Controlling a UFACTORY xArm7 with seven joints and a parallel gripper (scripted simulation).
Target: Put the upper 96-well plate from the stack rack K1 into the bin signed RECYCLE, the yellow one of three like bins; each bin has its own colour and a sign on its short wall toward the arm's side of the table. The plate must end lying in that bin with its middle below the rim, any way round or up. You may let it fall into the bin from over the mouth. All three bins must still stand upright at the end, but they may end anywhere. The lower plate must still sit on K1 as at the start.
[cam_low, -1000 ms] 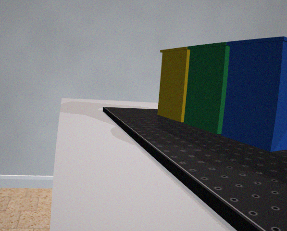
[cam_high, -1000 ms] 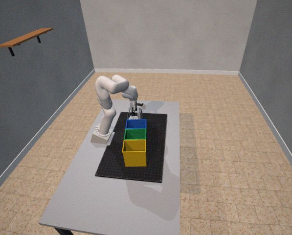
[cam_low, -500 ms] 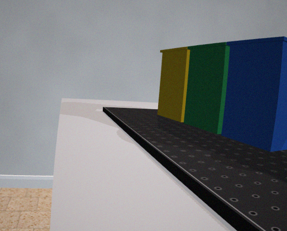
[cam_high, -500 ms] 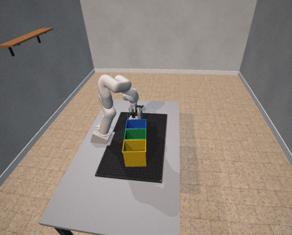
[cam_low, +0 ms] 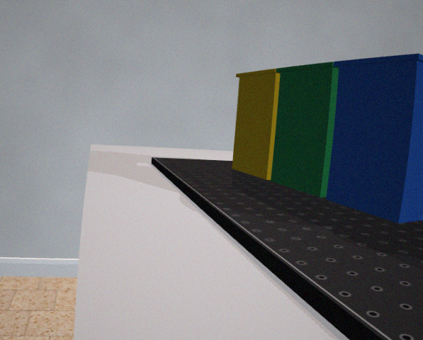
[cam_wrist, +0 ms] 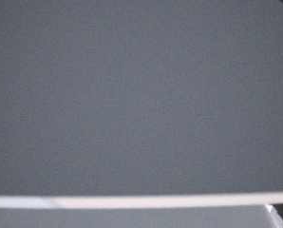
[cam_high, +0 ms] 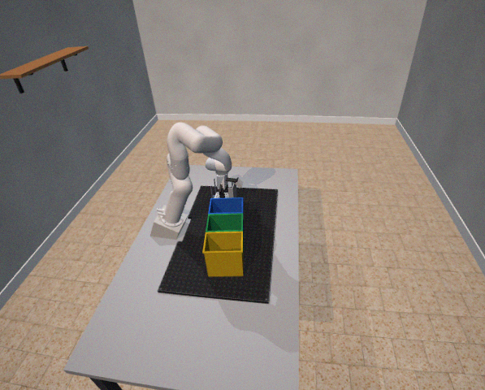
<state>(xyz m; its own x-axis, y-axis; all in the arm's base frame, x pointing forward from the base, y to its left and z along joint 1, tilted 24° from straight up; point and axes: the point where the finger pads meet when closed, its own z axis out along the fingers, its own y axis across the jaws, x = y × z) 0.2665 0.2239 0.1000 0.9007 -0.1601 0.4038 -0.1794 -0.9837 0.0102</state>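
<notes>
Right now my hand is 40 mm above the plate. Round my hand: yellow bin 510 mm to the right, 20 mm ahead, 10 mm above; then green bin 380 mm to the right, 20 mm ahead, 10 mm above; then blue bin 250 mm to the right, 30 mm ahead, 10 mm above.
</notes>
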